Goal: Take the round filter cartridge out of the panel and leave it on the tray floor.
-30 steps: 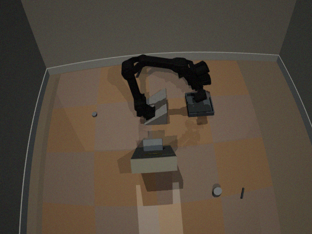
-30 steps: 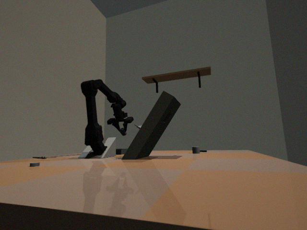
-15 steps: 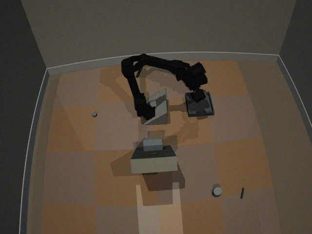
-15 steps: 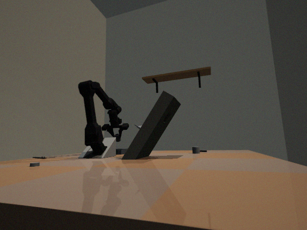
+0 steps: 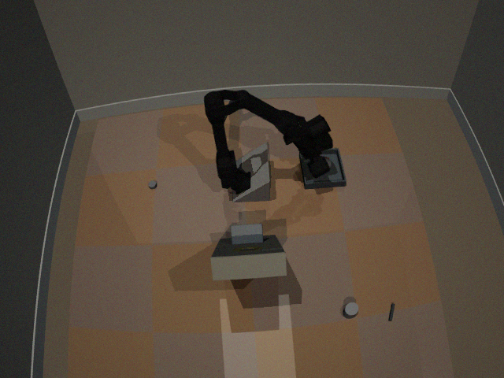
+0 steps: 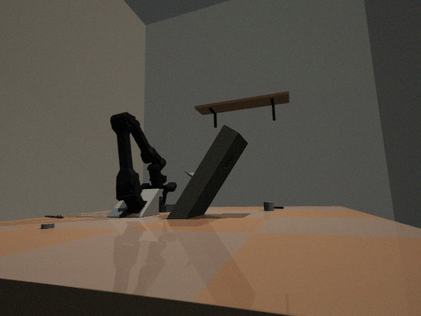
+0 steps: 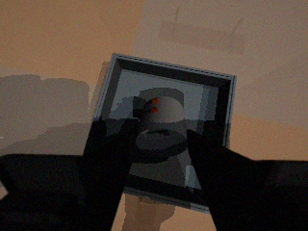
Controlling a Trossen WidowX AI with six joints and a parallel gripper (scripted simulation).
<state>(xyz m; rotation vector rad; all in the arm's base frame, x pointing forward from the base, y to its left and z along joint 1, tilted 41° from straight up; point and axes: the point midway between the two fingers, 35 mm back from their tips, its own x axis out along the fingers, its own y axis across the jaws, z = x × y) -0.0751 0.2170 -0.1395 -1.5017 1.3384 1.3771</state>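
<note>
The round filter cartridge is right at my gripper tip. Round my gripper tip: dark tray: 4 cm below, 1 cm to the left; then service panel: 39 cm ahead, 25 cm to the right, 10 cm above.
</note>
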